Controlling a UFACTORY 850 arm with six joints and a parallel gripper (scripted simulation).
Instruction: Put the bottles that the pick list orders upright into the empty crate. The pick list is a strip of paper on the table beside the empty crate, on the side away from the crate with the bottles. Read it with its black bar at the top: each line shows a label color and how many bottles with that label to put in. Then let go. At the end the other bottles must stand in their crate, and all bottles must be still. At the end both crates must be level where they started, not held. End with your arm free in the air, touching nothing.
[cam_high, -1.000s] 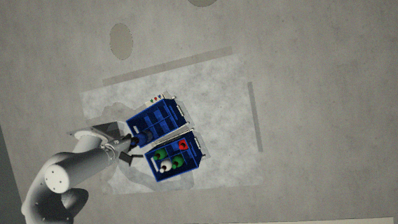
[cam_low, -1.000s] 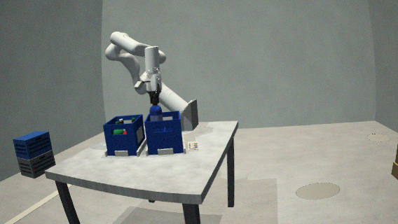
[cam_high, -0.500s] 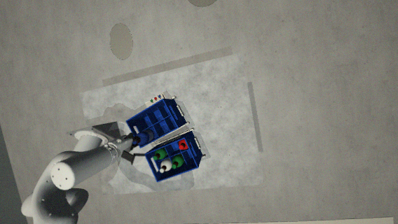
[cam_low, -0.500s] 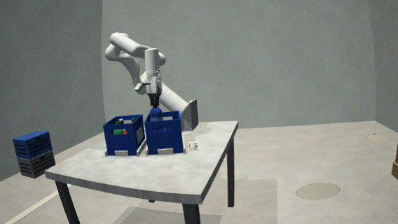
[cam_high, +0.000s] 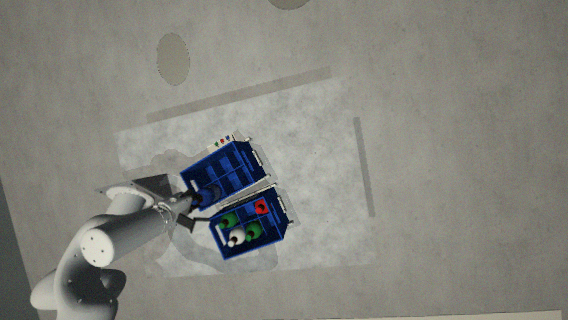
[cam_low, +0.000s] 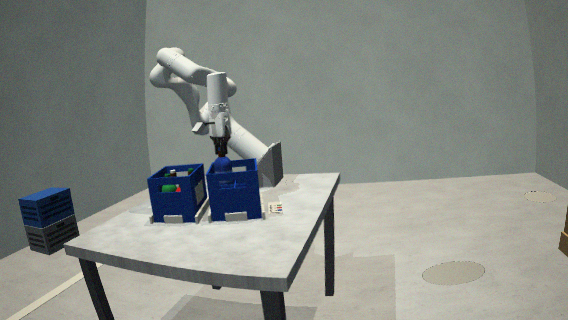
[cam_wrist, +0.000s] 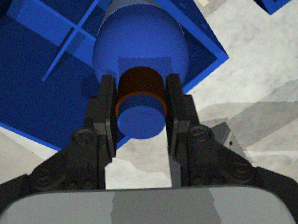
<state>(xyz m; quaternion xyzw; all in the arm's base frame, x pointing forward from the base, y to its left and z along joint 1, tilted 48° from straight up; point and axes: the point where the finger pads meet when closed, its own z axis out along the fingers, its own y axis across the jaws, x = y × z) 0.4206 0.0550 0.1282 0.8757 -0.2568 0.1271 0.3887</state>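
My hand is 70 mm above the blue-label bottle. The rest, counted from my hand: red-label bottle: 210 mm ahead, 140 mm below, 100 mm to the right; green-label bottle: 140 mm below, 130 mm to the right, 40 mm ahead; white-label bottle: 210 mm to the right, 140 mm below, 60 mm ahead.
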